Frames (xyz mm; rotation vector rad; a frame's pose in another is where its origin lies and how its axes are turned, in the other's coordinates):
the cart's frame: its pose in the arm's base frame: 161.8 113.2 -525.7 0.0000 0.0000 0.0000
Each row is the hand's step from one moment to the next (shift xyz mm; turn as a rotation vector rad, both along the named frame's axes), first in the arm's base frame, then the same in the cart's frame.
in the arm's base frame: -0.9 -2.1 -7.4 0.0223 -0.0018 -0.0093
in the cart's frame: -0.9 -2.1 -7.4 0.0223 -0.0018 -0.0093
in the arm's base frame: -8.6 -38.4 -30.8 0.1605 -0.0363 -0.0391
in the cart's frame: -8.6 -38.4 -30.8 0.1605 -0.0363 -0.0391
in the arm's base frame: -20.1 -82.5 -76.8 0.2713 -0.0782 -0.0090
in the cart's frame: -20.1 -82.5 -76.8 0.2713 -0.0782 -0.0090
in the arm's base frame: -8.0 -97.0 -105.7 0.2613 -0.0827 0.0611
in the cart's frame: -8.0 -97.0 -105.7 0.2613 -0.0827 0.0611
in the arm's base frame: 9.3 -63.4 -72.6 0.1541 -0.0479 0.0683
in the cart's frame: 9.3 -63.4 -72.6 0.1541 -0.0479 0.0683
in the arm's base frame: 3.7 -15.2 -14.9 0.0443 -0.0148 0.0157
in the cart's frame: 3.7 -15.2 -14.9 0.0443 -0.0148 0.0157
